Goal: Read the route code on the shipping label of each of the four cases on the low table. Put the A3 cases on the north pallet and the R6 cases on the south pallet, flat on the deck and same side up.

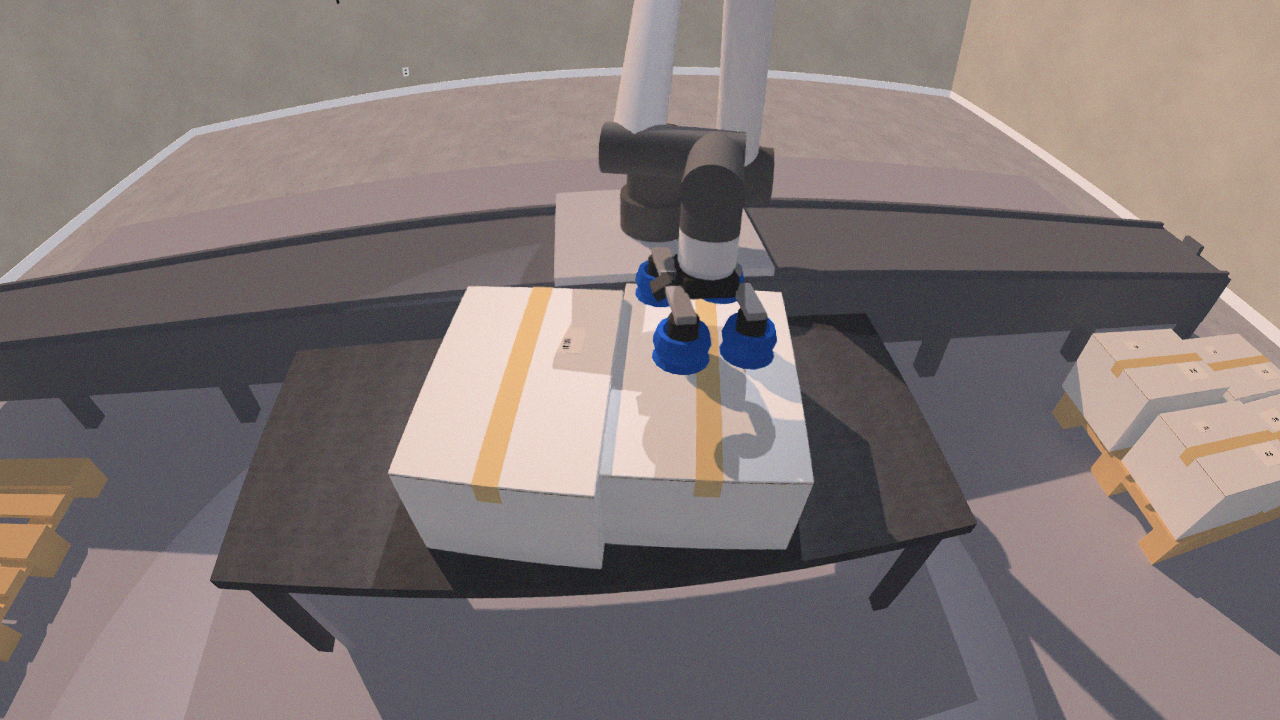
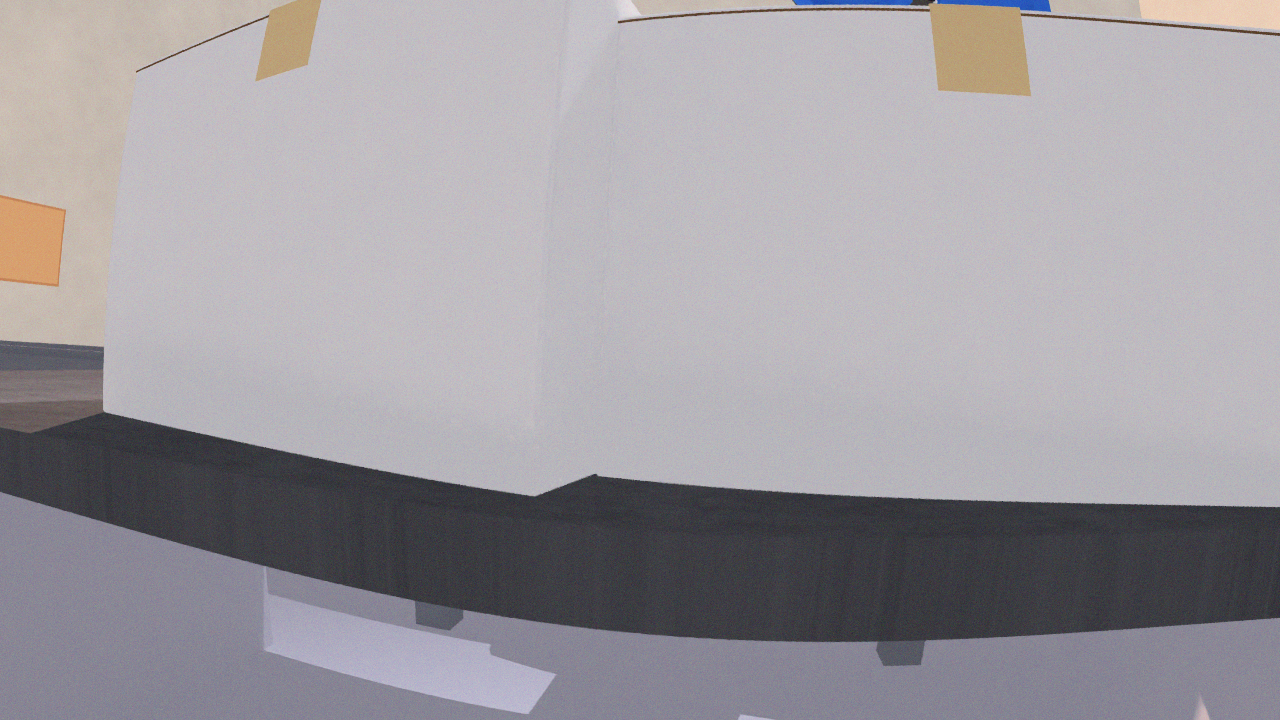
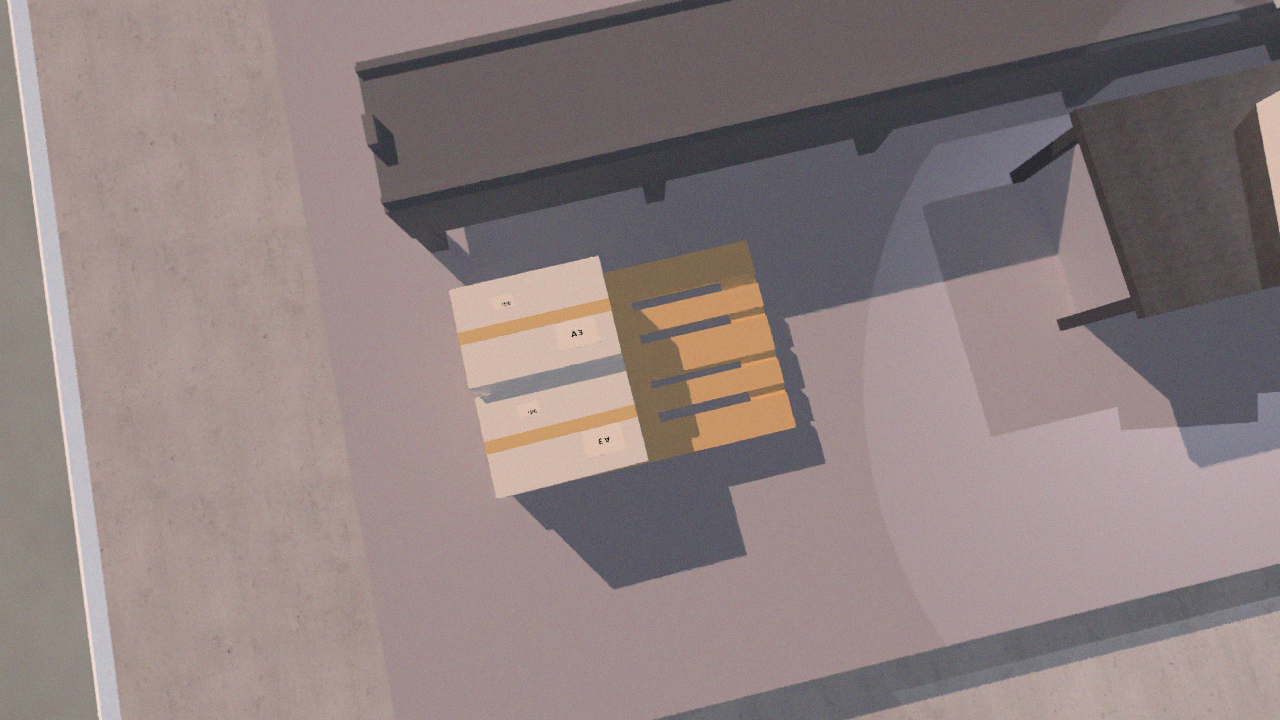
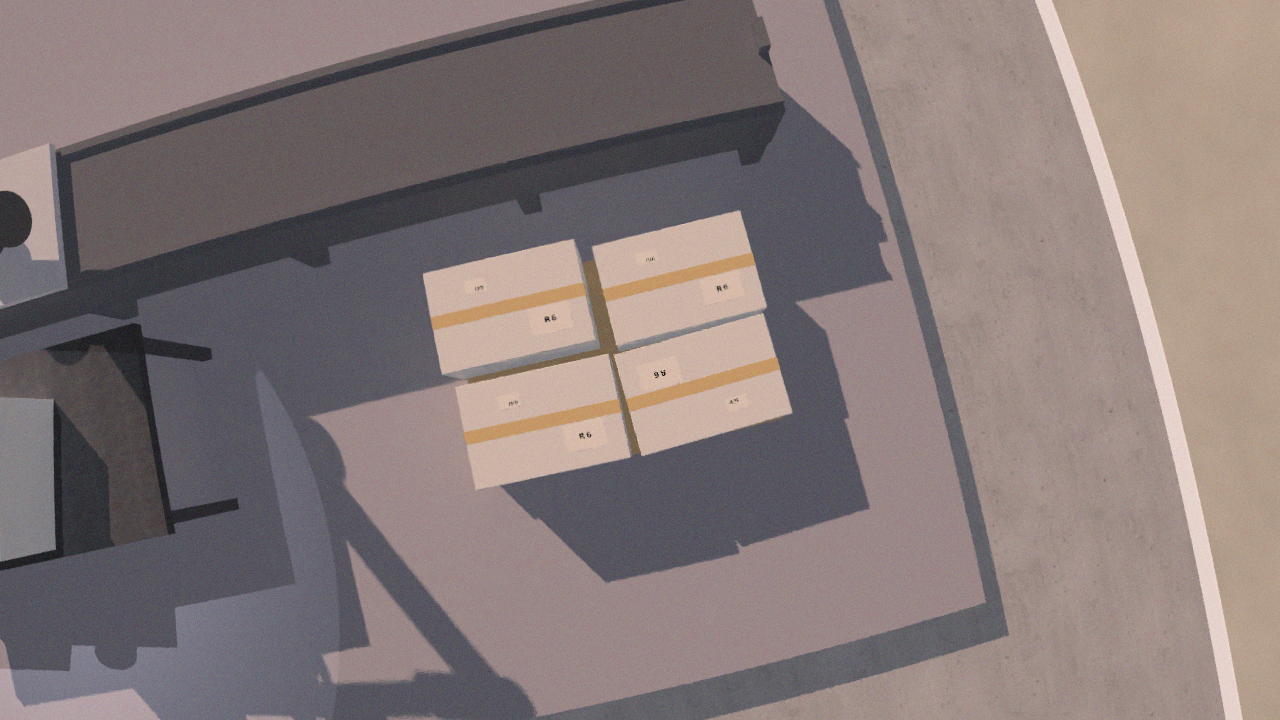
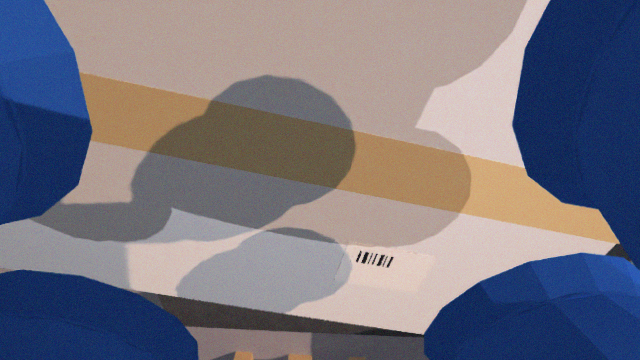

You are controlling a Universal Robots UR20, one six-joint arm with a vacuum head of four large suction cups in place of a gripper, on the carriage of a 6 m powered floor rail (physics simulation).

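Seen in the pictures: hand, tool point: (image 1: 701, 320) (image 5: 309, 242); arm's base, link origin: (image 1: 655, 224).
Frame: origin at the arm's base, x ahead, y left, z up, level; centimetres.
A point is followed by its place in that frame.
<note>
Two white taped cases stand side by side on the low table (image 1: 331, 447) @[x 90.2, y -94.6, z -4.0 cm]: the left case (image 1: 483, 385) @[x 98.4, y -47.2, z 22.8 cm] (image 2: 340, 250) @[x 124.2, y -38.4, z 6.5 cm] and the right case (image 1: 657, 447) @[x 114.8, y -15.0, z 20.4 cm] (image 2: 939, 295) @[x 122.8, y -9.8, z 5.3 cm] (image 5: 300, 40) @[x 94.8, y -9.2, z 20.4 cm]. A barcode label (image 5: 374, 260) @[x 88.1, y 8.3, z 20.5 cm] shows on the right case's top; no route code is readable on either. My suction gripper (image 1: 702, 313) @[x 93.6, y -4.0, z 31.5 cm] is open and holds nothing, above the rear half of the right case. The north pallet (image 3: 729, 434) @[x 136.6, y -267.1, z -42.7 cm] (image 1: 35, 505) @[x 84.1, y -253.4, z -42.6 cm] bears two cases (image 3: 537, 317) @[x 78.5, y -329.1, z -13.6 cm] (image 3: 563, 429) @[x 120.5, y -329.2, z -18.4 cm], labelled A3. The south pallet (image 4: 606, 331) @[x 89.5, y 233.2, z -44.7 cm] (image 1: 1109, 474) @[x 101.3, y 174.1, z -49.9 cm] bears several cases labelled R6, all lying flat.
The floor rail (image 1: 895, 241) (image 3: 537, 125) (image 4: 402, 161) runs behind the table and past both pallets. The arm's carriage (image 1: 581, 232) @[x 2.8, y -25.8, z 0.0 cm] stands on it behind the cases.
</note>
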